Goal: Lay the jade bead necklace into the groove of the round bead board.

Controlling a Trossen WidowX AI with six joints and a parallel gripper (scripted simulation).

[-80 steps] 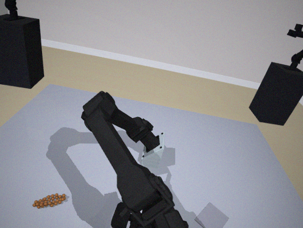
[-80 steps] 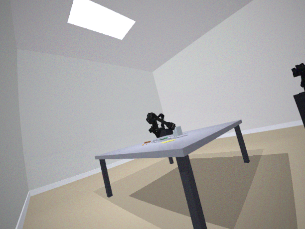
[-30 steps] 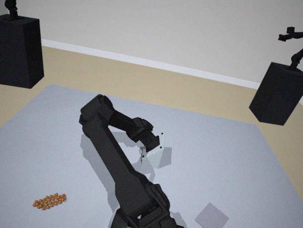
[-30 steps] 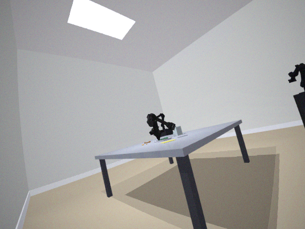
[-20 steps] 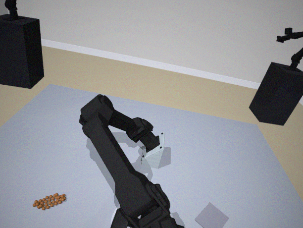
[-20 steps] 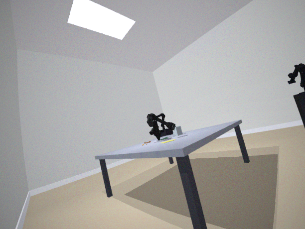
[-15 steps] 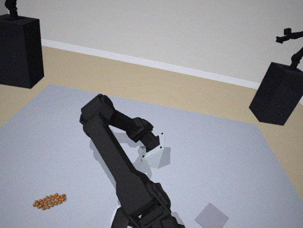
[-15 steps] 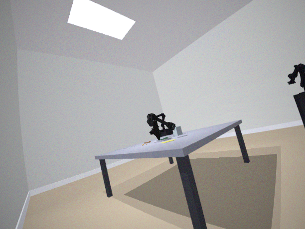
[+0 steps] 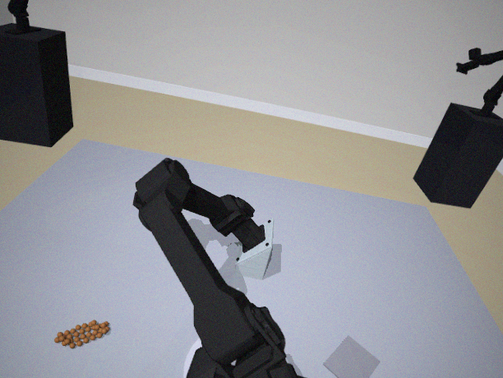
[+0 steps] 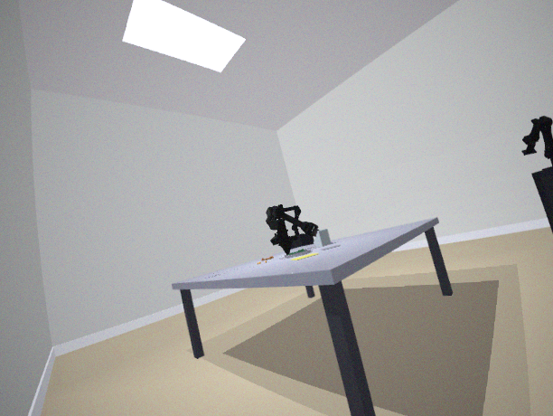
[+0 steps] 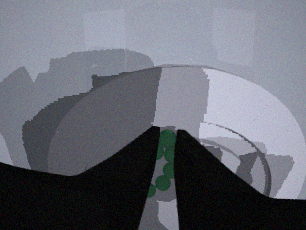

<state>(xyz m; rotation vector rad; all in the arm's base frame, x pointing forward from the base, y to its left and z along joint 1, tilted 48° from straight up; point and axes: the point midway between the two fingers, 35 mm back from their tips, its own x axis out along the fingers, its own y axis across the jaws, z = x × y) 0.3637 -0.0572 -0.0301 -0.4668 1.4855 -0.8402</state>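
Right now the round bead board is 60 mm behind my gripper tip and 10 mm below it. Round my gripper tip: yellow strip 220 mm to the left, 130 mm ahead, 20 mm below; flat grey square 230 mm to the left, 110 mm behind, 20 mm below.
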